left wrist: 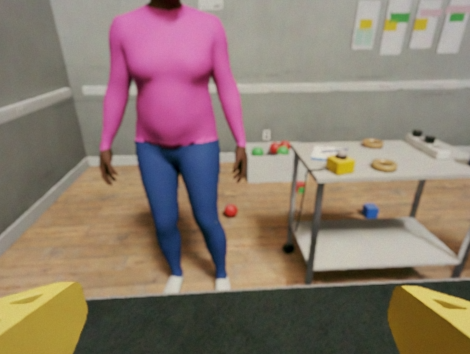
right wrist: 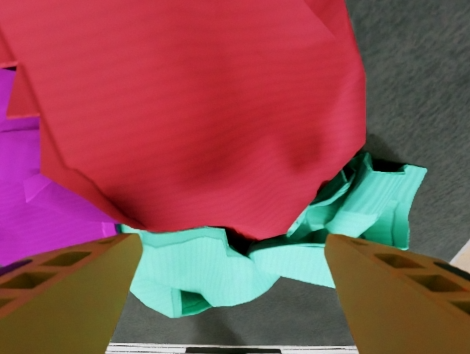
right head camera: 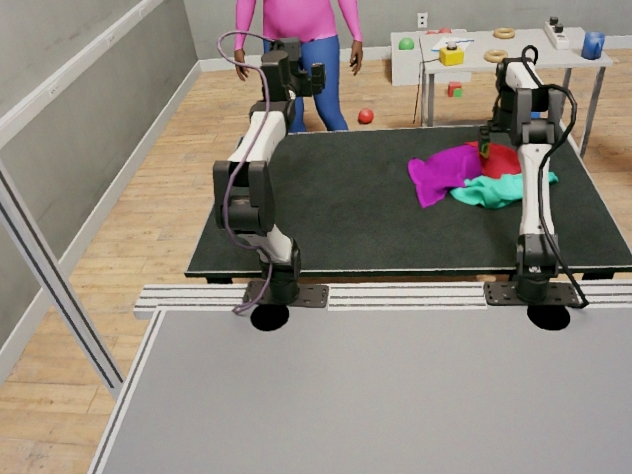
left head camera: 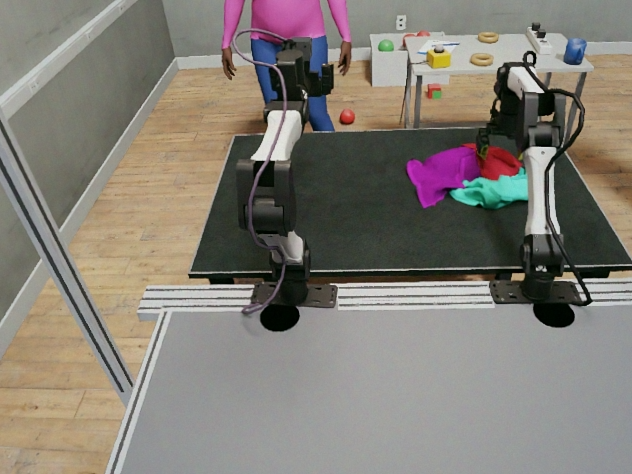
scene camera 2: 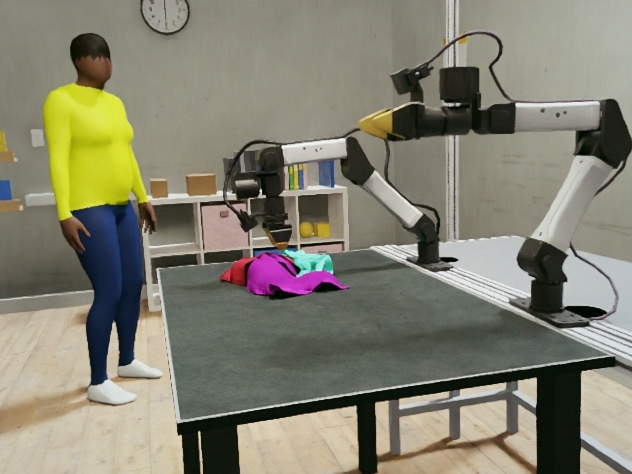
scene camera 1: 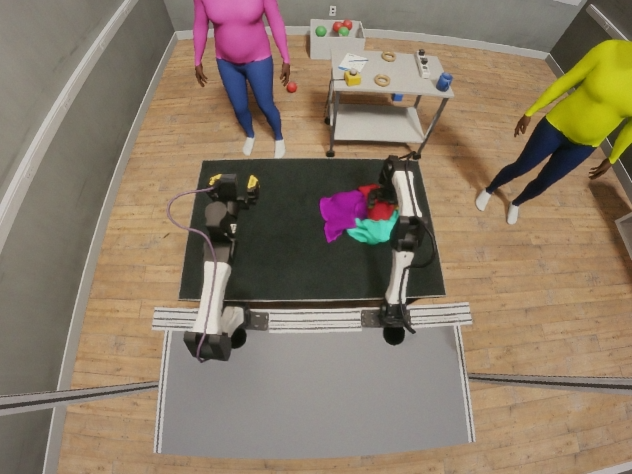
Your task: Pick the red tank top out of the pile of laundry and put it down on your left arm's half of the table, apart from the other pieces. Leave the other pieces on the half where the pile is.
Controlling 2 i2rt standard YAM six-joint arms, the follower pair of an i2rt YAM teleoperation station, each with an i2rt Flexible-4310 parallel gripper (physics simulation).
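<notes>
The red tank top (left head camera: 502, 165) (right head camera: 502, 162) (scene camera 1: 380, 210) (scene camera 2: 235, 272) (right wrist: 200, 120) lies in the pile at the far right of the table, between a purple piece (left head camera: 443, 170) (right head camera: 441, 170) (scene camera 1: 343, 210) (scene camera 2: 278, 278) (right wrist: 45, 215) and a turquoise piece (left head camera: 490, 192) (right head camera: 487, 191) (scene camera 1: 371, 230) (scene camera 2: 317, 262) (right wrist: 200, 265). In the right wrist view it covers edges of both. My right gripper (right wrist: 233, 241) is open, pointing down just above the pile. My left gripper (scene camera 1: 233, 182) (left wrist: 236, 297) is open and empty, held high over the far left of the table.
The dark table (left head camera: 357, 229) (scene camera 1: 296, 265) (scene camera 2: 357, 331) bears the pile. A person in pink (left head camera: 288, 20) (left wrist: 175, 75) stands behind its far left edge. A grey cart (scene camera 1: 377, 122) (left wrist: 375, 245) stands behind the pile. A person in yellow (scene camera 1: 581, 102) (scene camera 2: 89, 147) stands beyond the right side.
</notes>
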